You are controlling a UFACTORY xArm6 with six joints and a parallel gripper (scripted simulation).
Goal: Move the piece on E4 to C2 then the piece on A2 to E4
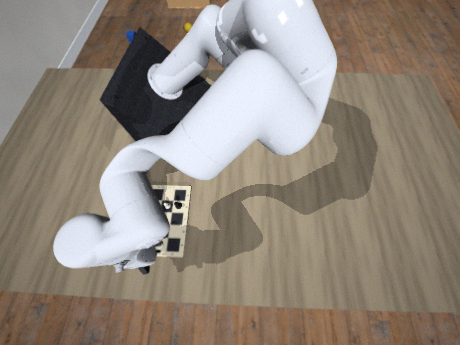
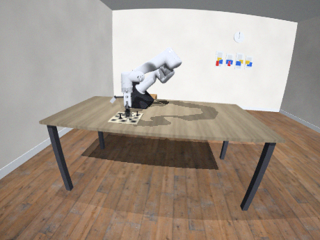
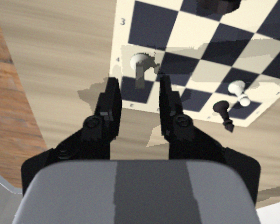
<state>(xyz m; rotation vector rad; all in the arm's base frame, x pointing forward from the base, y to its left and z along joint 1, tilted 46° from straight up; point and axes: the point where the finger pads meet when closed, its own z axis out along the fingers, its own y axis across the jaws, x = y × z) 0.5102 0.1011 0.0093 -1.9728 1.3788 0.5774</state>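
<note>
My gripper is now 8 cm to the left of the black piece, 5 cm above it and 4 cm past it. Also, from my hand: black pawn 12 cm behind, 4 cm below, 3 cm to the left; then chessboard 7 cm below, 7 cm behind, 4 cm to the right.
</note>
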